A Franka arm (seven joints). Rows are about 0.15 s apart.
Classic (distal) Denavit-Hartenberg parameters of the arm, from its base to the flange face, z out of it. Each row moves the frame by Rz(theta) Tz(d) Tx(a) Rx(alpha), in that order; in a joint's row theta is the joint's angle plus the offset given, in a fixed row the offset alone. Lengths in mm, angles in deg.
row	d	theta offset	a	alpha
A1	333	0	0	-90
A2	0	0	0	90
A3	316	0	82.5	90
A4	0	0	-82.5	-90
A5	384	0	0	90
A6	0	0	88	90
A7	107	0	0	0
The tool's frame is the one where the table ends.
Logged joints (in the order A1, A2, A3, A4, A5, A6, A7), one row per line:
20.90 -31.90 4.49 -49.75 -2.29 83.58 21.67
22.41 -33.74 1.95 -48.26 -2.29 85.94 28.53
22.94 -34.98 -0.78 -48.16 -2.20 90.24 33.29
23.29 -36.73 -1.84 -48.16 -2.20 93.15 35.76
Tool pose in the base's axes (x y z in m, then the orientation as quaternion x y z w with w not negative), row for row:
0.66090 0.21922 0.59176 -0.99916 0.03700 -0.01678 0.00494
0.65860 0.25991 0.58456 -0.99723 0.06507 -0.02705 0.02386
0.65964 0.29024 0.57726 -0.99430 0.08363 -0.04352 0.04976
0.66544 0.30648 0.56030 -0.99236 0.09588 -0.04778 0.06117
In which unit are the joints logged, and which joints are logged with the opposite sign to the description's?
The joints are logged in degrees. Opposite sign: A2, A3, A5.
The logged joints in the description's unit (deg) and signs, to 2 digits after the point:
20.90 31.90 -4.49 -49.75 2.29 83.58 21.67
22.41 33.74 -1.95 -48.26 2.29 85.94 28.53
22.94 34.98 0.78 -48.16 2.20 90.24 33.29
23.29 36.73 1.84 -48.16 2.20 93.15 35.76

